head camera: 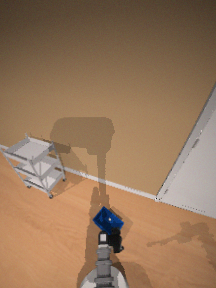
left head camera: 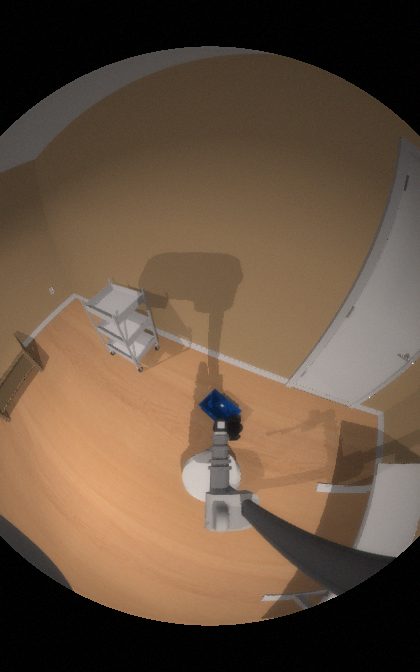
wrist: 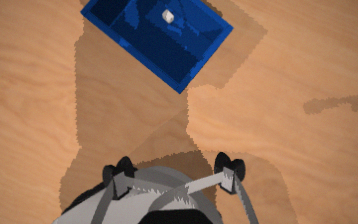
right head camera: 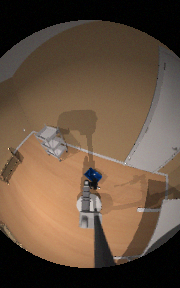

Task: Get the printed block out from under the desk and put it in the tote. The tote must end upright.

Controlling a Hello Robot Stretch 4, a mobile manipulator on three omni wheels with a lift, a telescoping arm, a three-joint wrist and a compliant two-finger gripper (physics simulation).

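Places are measured from the robot's base along level axes (x ahead, y left, z up), in centimetres.
Pixels of known places: gripper, fingertip midpoint: (wrist: 174, 167); robot's base, origin of the base link: (right head camera: 89, 203).
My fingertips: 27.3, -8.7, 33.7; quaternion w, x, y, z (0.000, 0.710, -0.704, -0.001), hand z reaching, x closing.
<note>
Ahead of a thing's pixels: the offset from my fingertips to its top centre, as dx, dy, dz. "spot": to the spot under its first point. Level surfaces: height alone.
The blue tote @(+28.3, +3.1, -24.4) (head camera: 102, 226) (left head camera: 209, 414) (right head camera: 90, 176) (wrist: 207, 57) stands upright on the floor; its far side is cut off in the wrist view. A small whitish block @(+33.8, +0.7, -33.9) (head camera: 110, 219) (left head camera: 222, 405) (wrist: 168, 16) lies inside it, apart from the fingers. My gripper (head camera: 117, 241) (left head camera: 234, 428) (right head camera: 93, 185) (wrist: 174, 167) is open and empty, with its fingers spread. It is on the robot's side of the tote, above the floor and outside the rim in the wrist view. The white desk @(dz +35.5) (left head camera: 395, 505) (right head camera: 169, 220) shows at the lower right.
A white three-shelf cart @(spot: +89.5, +96.6, +29.7) (head camera: 30, 150) (left head camera: 117, 300) (right head camera: 48, 134) stands by the wall at the left. A white door (head camera: 195, 165) (left head camera: 380, 300) (right head camera: 157, 120) is at the right. A brown piece of furniture (left head camera: 15, 382) (right head camera: 10, 167) is at the far left.
</note>
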